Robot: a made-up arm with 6 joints. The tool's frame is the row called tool. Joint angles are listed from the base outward. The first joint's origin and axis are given. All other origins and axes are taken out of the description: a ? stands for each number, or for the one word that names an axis. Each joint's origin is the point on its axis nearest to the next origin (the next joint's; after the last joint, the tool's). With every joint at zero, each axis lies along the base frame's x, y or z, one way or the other. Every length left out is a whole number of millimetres.
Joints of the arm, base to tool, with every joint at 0 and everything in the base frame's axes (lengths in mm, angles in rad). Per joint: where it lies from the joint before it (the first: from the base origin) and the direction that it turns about. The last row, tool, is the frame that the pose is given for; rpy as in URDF.
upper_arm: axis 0 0 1 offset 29 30 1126
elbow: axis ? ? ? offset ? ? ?
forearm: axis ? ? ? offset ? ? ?
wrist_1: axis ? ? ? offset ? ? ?
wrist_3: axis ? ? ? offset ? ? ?
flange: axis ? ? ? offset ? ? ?
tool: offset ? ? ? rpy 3.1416 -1.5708 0
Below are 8 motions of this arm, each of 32 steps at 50 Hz.
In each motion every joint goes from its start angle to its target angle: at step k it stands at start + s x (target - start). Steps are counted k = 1, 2, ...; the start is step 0. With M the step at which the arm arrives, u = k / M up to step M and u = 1 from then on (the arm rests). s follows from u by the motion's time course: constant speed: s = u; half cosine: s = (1 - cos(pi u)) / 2; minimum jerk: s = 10 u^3 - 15 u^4 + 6 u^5.
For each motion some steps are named. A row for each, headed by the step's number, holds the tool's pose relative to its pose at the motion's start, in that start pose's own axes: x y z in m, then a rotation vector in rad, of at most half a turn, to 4 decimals.
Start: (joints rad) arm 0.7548 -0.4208 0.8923 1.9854 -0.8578 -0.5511
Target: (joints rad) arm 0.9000 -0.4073 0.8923 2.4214 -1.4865 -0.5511
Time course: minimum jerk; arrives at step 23
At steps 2, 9, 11, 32:
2: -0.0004 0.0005 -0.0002 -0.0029 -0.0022 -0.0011
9: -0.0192 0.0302 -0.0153 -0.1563 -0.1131 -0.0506
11: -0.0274 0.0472 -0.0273 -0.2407 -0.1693 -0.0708
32: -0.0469 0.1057 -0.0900 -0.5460 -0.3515 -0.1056

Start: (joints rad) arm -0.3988 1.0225 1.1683 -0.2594 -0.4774 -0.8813
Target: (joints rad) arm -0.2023 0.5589 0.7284 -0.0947 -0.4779 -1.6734
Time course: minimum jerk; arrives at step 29
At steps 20, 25, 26, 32:
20: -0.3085 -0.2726 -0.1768 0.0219 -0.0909 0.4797
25: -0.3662 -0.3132 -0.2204 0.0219 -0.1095 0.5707
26: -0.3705 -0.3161 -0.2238 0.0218 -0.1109 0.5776
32: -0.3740 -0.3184 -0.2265 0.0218 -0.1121 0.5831

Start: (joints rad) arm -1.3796 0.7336 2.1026 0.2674 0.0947 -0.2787
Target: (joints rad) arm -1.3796 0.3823 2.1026 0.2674 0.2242 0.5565
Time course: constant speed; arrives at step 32
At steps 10, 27, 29, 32:
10: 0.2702 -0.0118 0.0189 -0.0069 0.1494 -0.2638
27: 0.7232 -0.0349 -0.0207 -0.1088 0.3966 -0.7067
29: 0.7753 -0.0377 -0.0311 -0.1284 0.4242 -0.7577
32: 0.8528 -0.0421 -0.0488 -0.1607 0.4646 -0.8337

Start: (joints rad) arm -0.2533 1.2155 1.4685 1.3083 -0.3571 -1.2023
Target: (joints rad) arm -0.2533 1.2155 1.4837 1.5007 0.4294 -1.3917
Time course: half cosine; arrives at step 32
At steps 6, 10, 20, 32:
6: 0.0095 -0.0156 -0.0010 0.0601 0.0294 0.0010
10: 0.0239 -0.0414 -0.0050 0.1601 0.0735 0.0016
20: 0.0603 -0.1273 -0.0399 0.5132 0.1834 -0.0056
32: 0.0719 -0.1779 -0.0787 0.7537 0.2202 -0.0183

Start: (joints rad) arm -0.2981 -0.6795 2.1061 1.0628 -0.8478 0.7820
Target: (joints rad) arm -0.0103 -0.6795 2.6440 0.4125 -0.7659 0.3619
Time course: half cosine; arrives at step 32
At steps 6, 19, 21, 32:
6: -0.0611 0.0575 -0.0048 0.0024 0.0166 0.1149
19: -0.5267 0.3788 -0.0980 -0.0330 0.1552 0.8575
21: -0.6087 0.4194 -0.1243 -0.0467 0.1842 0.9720
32: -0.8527 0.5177 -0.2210 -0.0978 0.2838 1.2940

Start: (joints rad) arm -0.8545 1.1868 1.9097 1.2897 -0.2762 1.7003
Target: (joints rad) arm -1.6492 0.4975 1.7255 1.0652 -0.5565 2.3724
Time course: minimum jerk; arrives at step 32
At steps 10, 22, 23, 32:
10: -0.2896 -0.2474 0.0344 0.1441 -0.1043 -0.1423
22: -1.3278 -0.7207 -0.3005 0.6567 -0.3930 -0.6509
23: -1.3862 -0.7248 -0.3389 0.6892 -0.4074 -0.6828
32: -1.5715 -0.7144 -0.4775 0.7993 -0.4534 -0.7912

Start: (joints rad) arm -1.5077 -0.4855 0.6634 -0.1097 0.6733 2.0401
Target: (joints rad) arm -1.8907 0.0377 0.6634 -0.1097 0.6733 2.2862
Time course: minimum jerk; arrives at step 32
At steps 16, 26, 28, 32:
16: -0.0092 -0.5438 -0.2506 0.2140 0.1271 -0.3305
26: -0.2244 -0.9720 -0.5602 0.4130 0.2257 -0.6306
28: -0.2469 -0.9988 -0.5850 0.4277 0.2322 -0.6522
32: -0.2583 -1.0116 -0.5973 0.4350 0.2354 -0.6628

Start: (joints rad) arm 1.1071 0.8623 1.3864 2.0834 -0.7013 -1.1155
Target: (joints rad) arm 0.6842 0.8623 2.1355 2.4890 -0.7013 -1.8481
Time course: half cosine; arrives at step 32
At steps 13, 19, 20, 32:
13: 0.0834 0.5536 0.1780 -0.3202 0.1778 0.1782
19: 0.1761 1.0052 0.1757 -0.5476 0.3835 0.2860
20: 0.1930 1.0740 0.1632 -0.5801 0.4208 0.2996
32: 0.3187 1.4940 0.0018 -0.7664 0.6982 0.3639

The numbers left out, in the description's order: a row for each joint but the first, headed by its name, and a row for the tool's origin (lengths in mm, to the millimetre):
elbow: axis 0 1 0, xyz 232 -39 0
forearm: axis 0 -1 0, xyz -12 0 549
wrist_1: axis -1 0 0, xyz 1608 0 94
wrist_3: axis 0 -1 0, xyz 0 -2 10
flange: axis -1 0 0, xyz 263 0 6
tool: xyz 0 -16 22

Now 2 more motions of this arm.
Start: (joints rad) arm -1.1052 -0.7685 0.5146 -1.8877 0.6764 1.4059
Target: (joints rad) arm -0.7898 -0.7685 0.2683 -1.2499 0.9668 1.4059
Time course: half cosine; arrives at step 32
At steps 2, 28, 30, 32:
2: -0.0036 0.0016 0.0005 -0.0027 0.0005 -0.0041
28: -0.3562 0.0643 -0.0593 -0.1425 0.1036 -0.3990
30: -0.3662 0.0633 -0.0645 -0.1429 0.1087 -0.4097
32: -0.3696 0.0630 -0.0663 -0.1429 0.1104 -0.4133

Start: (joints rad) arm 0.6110 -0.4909 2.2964 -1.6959 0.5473 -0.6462
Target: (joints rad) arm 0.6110 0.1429 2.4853 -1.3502 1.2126 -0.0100
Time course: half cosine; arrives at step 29
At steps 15, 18, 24, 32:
15: 0.4802 0.2358 -0.1328 0.1154 0.3465 -0.6244
18: 0.6130 0.2861 -0.1985 0.1415 0.4434 -0.8131
24: 0.8037 0.3472 -0.3187 0.1783 0.5879 -1.1009
32: 0.8563 0.3616 -0.3579 0.1888 0.6294 -1.1844

